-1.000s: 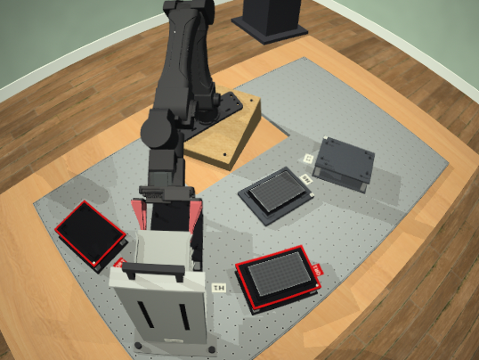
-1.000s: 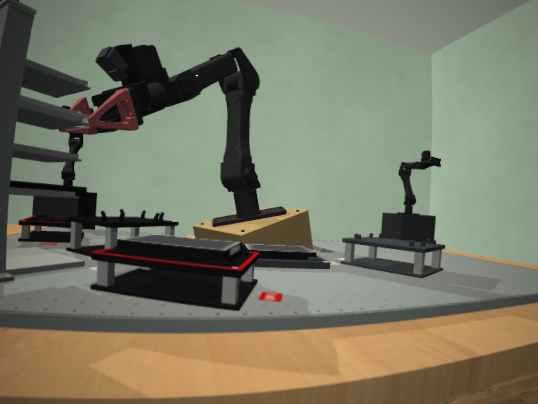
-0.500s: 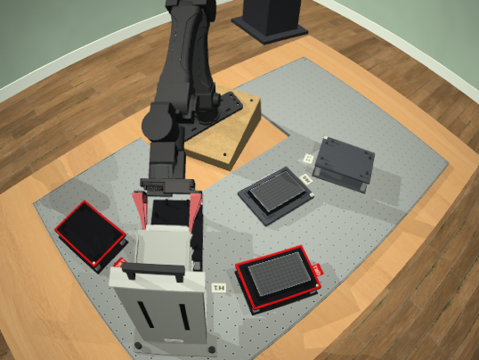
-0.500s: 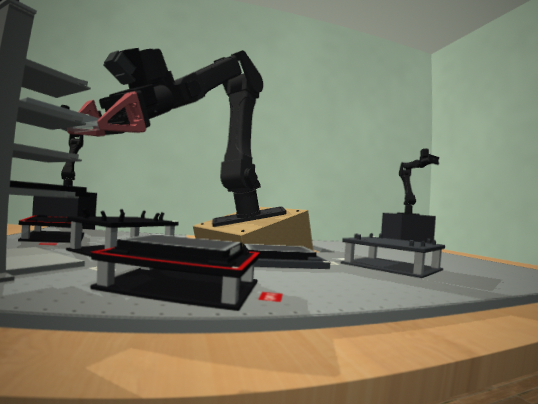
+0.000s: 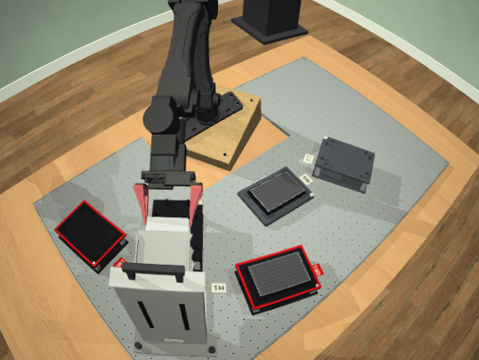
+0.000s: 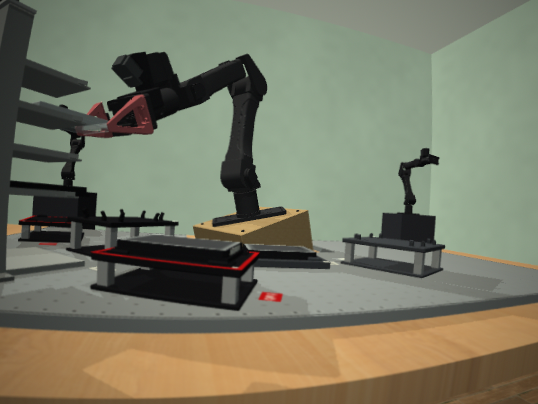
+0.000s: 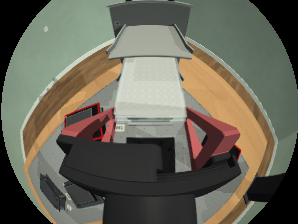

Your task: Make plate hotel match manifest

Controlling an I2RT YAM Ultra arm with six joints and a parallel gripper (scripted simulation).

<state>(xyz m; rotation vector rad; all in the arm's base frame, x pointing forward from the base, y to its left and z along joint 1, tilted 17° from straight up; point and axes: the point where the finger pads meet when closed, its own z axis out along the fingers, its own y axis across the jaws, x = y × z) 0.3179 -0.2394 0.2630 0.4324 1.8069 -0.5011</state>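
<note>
Right now my hand is 50 mm short of the pale translucent plate and 30 mm to the left of it. The rest, counted from my hand: plate hotel H1: 150 mm ahead, 90 mm to the right, 60 mm below; hotel handle: 150 mm ahead, 90 mm to the right, 130 mm above; red-edged quarantine nest: 180 mm behind, 150 mm to the right, 170 mm below.
</note>
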